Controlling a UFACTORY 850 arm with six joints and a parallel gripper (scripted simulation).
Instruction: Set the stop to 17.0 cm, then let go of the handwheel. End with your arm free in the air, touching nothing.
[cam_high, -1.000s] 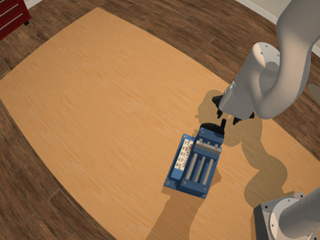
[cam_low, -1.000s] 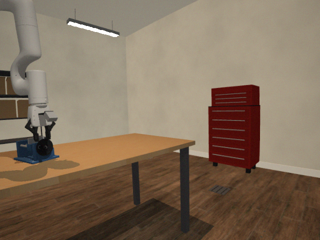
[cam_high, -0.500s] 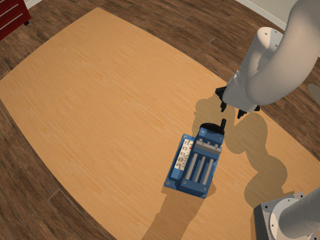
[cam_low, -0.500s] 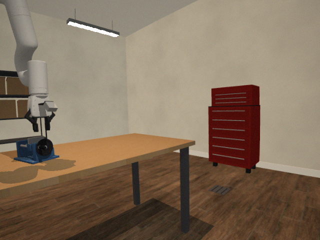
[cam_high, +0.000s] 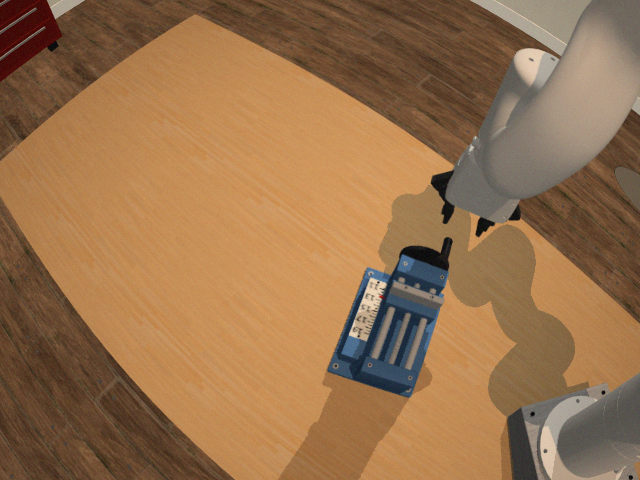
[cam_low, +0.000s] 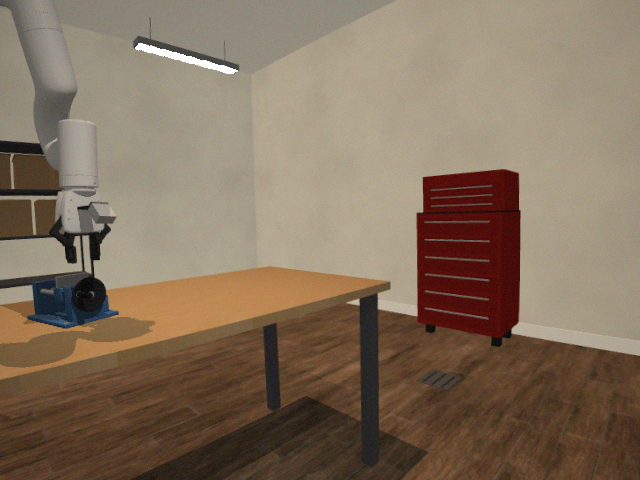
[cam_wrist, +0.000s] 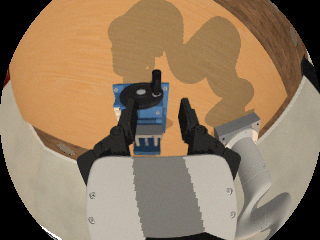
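Right now the black handwheel is 3 cm to the left of my hand and 10 cm below it. Also, from my hand: grey stop bar: 1 cm behind, 12 cm to the left, 9 cm below.
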